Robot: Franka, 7 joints.
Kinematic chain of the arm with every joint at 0, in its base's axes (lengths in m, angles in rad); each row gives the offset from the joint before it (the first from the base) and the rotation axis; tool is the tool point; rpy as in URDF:
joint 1: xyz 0 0 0.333 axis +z
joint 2: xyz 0 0 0 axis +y
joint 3: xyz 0 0 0.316 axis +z
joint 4: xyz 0.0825 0 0 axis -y
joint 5: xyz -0.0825 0 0.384 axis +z
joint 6: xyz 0 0 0 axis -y
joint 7: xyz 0.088 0 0 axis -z
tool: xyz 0 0 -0.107 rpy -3.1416 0 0
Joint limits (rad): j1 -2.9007..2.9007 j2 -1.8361..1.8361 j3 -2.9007..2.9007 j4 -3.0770..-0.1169 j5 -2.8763..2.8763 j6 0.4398..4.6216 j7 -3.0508..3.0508
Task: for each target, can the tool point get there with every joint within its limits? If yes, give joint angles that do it. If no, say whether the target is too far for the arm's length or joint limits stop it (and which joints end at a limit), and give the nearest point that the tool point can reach.
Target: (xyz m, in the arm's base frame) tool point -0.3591 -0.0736 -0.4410
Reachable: no: joint limits stop it (at a limit: joint 1, joint 2) | nearest point -0.3475 -0.0725 -0.3558 | short by 0.086 m
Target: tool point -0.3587 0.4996 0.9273
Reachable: yes | joints 1.9398 0.9587 2.3256 -0.3987 -0.2967 2.4369 -1.7759
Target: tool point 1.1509 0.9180 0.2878
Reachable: no: too far | nearest point 0.6704 0.5347 0.3067 | short by 0.615 m
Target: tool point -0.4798 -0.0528 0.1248
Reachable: yes | joints -2.4623 0.5262 -0.4894 -2.3421 -2.3927 2.2889 -1.4529
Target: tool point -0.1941 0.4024 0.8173
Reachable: yes | joints 0.5229 -0.1228 1.5782 -1.6209 0.7802 4.2433 1.2658
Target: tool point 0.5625 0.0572 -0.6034
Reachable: no: too far | nearest point 0.4629 0.0471 -0.3286 | short by 0.292 m
